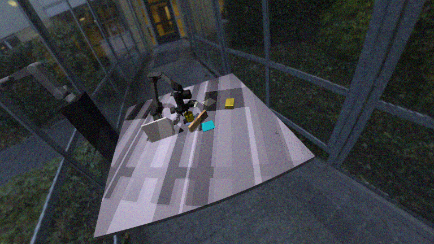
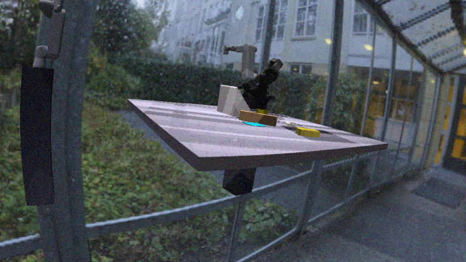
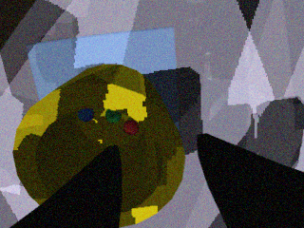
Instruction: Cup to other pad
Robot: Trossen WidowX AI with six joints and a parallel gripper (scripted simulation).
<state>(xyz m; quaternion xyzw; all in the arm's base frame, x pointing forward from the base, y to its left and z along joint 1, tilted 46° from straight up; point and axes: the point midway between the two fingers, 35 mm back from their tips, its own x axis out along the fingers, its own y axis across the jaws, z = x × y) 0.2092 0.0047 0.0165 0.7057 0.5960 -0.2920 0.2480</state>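
Right now the olive-yellow cup is 2 cm ahead of my gripper tip and 3 cm below it. Also, from my gripper tip: light blue pad: 3 cm ahead, 7 cm below; wooden bar: 8 cm ahead, 8 cm to the right, 5 cm below; cyan pad: 12 cm ahead, 15 cm to the right, 7 cm below.
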